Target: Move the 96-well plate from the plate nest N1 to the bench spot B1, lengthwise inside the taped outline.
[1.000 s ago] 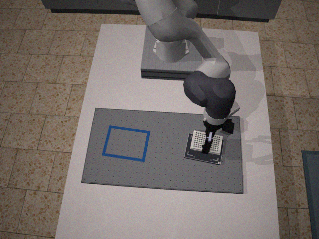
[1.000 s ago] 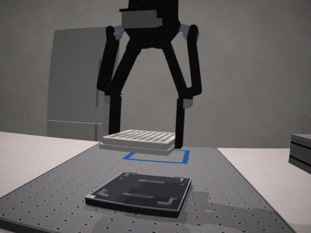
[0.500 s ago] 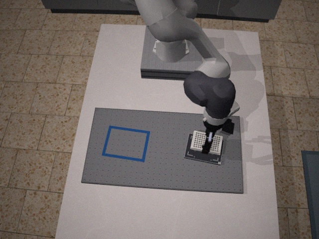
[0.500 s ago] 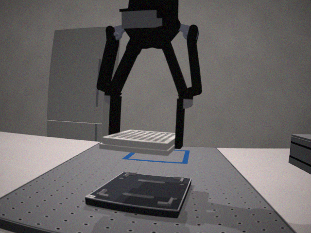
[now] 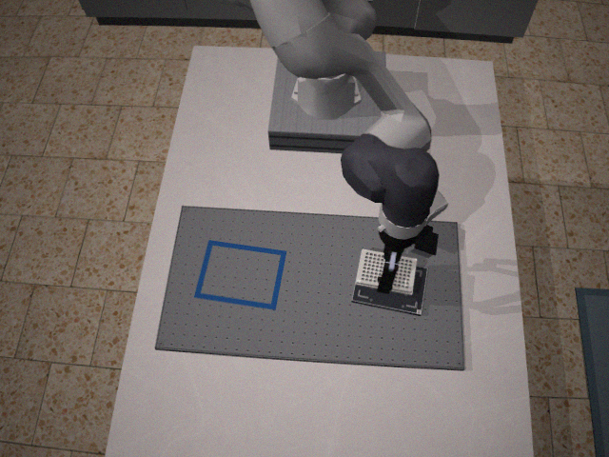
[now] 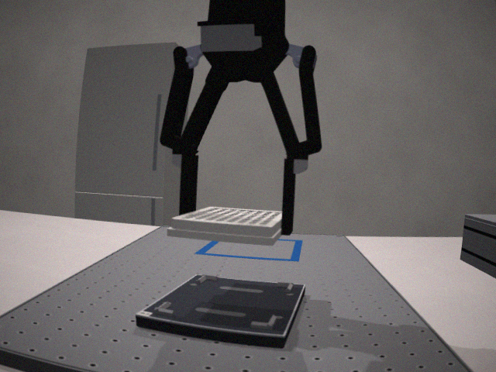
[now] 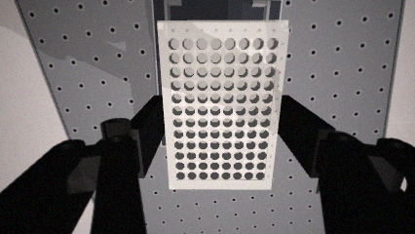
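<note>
The black plate nest lies 2 cm to the left of my hand and 10 cm below it. Also, from my hand: white 96-well plate: 2 cm below.
</note>
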